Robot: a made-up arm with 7 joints. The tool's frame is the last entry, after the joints. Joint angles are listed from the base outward.
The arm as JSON. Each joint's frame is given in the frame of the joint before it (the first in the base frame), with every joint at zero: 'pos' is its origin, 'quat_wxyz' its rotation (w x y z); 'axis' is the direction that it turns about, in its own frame. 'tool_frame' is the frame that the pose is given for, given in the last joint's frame.
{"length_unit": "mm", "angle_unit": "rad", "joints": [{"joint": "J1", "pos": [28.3, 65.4, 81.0], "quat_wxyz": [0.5, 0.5, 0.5, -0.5], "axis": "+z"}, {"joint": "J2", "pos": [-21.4, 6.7, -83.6], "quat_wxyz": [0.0, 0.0, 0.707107, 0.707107], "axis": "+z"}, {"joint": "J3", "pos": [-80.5, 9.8, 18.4], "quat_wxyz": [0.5, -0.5, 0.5, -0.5], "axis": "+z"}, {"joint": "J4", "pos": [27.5, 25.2, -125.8], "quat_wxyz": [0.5, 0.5, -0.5, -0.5], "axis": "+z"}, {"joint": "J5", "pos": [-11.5, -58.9, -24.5], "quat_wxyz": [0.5, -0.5, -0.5, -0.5], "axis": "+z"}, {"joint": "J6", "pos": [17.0, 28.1, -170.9], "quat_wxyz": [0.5, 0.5, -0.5, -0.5], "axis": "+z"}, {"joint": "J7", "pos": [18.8, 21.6, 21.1], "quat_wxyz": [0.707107, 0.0, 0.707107, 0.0], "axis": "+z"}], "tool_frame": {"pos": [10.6, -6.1, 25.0], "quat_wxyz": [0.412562, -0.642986, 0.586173, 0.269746]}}
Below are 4 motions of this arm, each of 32 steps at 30 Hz.
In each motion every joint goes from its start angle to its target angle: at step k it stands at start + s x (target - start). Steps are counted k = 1, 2, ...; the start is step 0. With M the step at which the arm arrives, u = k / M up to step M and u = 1 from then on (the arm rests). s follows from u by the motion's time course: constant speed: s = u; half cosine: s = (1 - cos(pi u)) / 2; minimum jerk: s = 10 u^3 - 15 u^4 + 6 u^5.
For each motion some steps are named. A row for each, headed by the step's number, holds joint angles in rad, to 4 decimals.
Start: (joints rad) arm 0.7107 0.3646 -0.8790 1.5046 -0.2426 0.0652 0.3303
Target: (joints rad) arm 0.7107 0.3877 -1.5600 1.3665 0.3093 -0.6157 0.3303
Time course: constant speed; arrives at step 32
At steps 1, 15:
1: 0.7107 0.3653 -0.9003 1.5003 -0.2254 0.0439 0.3303
15: 0.7107 0.3754 -1.1982 1.4399 0.0161 -0.2540 0.3303

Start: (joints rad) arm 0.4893 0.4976 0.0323 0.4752 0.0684 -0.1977 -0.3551
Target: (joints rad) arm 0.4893 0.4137 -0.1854 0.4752 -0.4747 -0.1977 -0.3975
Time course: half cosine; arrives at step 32
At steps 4, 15, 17, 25, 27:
4: 0.4893 0.4944 0.0240 0.4752 0.0477 -0.1977 -0.3567
15: 0.4893 0.4598 -0.0659 0.4752 -0.1765 -0.1977 -0.3742
17: 0.4893 0.4515 -0.0872 0.4752 -0.2298 -0.1977 -0.3784
25: 0.4893 0.4232 -0.1607 0.4752 -0.4131 -0.1977 -0.3927
27: 0.4893 0.4187 -0.1725 0.4752 -0.4426 -0.1977 -0.3950

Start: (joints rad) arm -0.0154 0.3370 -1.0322 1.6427 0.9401 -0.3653 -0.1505
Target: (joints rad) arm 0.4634 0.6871 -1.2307 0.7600 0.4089 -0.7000 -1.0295
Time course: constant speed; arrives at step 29
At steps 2, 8, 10, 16, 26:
2: 0.0176 0.3611 -1.0459 1.5818 0.9035 -0.3884 -0.2111
8: 0.1167 0.4336 -1.0870 1.3992 0.7936 -0.4576 -0.3930
10: 0.1497 0.4577 -1.1006 1.3383 0.7569 -0.4807 -0.4536
16: 0.2488 0.5302 -1.1417 1.1557 0.6470 -0.5500 -0.6355
26: 0.4139 0.6509 -1.2102 0.8513 0.4639 -0.6654 -0.9386

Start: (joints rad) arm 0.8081 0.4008 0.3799 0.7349 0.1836 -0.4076 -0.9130
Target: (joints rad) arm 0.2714 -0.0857 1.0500 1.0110 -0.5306 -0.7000 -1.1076
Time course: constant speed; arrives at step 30
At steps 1, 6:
1: 0.7902 0.3846 0.4022 0.7441 0.1598 -0.4173 -0.9195
6: 0.7008 0.3035 0.5139 0.7901 0.0408 -0.4661 -0.9519

